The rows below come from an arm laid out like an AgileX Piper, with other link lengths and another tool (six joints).
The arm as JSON. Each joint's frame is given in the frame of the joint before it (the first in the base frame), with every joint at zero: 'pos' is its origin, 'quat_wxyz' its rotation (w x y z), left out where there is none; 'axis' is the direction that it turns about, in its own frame. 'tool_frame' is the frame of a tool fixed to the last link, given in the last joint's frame.
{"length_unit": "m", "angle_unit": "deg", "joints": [
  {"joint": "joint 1", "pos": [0.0, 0.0, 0.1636], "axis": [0.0, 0.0, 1.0]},
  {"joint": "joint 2", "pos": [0.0, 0.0, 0.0], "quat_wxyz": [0.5, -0.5, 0.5, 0.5], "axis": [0.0, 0.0, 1.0]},
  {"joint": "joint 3", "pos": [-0.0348, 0.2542, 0.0], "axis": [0.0, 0.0, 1.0]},
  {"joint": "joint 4", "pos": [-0.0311, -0.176, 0.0], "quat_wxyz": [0.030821, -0.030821, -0.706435, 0.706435], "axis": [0.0, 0.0, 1.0]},
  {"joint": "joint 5", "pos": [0.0, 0.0, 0.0], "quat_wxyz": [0.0, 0.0, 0.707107, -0.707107], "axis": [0.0, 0.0, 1.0]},
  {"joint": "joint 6", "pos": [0.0, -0.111, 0.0], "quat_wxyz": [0.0, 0.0, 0.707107, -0.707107], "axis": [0.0, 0.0, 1.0]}
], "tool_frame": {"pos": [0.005, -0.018, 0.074], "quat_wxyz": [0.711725, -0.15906, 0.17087, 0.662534]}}
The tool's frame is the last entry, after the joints.
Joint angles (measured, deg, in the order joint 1, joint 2, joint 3, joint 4, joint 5, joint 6), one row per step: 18.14 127.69 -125.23 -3.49 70.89 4.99; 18.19 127.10 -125.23 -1.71 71.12 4.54; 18.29 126.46 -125.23 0.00 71.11 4.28; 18.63 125.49 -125.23 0.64 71.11 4.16; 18.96 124.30 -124.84 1.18 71.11 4.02; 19.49 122.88 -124.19 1.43 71.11 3.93; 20.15 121.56 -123.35 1.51 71.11 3.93; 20.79 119.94 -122.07 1.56 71.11 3.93; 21.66 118.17 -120.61 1.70 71.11 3.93; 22.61 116.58 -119.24 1.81 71.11 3.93; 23.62 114.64 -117.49 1.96 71.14 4.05; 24.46 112.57 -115.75 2.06 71.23 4.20; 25.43 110.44 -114.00 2.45 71.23 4.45; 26.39 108.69 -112.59 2.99 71.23 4.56; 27.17 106.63 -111.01 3.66 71.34 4.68; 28.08 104.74 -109.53 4.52 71.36 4.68; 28.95 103.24 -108.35 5.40 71.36 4.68
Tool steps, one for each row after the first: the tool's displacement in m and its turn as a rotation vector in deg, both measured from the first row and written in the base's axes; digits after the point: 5 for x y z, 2 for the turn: -0.00294 0.00514 0.00441 1.64 0.18 0.54; -0.00533 0.01063 0.00968 3.37 0.07 0.99; -0.00765 0.01460 0.01719 4.23 -0.66 1.51; -0.01108 0.01780 0.02457 4.94 -1.26 2.04; -0.01570 0.02119 0.03233 5.38 -1.89 2.70; -0.02093 0.02476 0.03834 5.62 -2.29 3.38; -0.02747 0.02750 0.04443 5.79 -2.57 4.04; -0.03552 0.03160 0.05065 6.05 -2.77 4.93; -0.04352 0.03604 0.05580 6.25 -2.89 5.90; -0.05321 0.04012 0.06149 6.51 -2.92 6.82; -0.06280 0.04253 0.06775 6.77 -3.04 7.55; -0.07322 0.04621 0.07437 7.40 -3.16 8.34; -0.08275 0.05049 0.07980 8.09 -3.19 9.27; -0.09316 0.05321 0.08614 8.92 -3.20 10.03; -0.10376 0.05717 0.09182 9.88 -3.16 11.06; -0.11308 0.06135 0.09630 10.84 -3.03 12.04
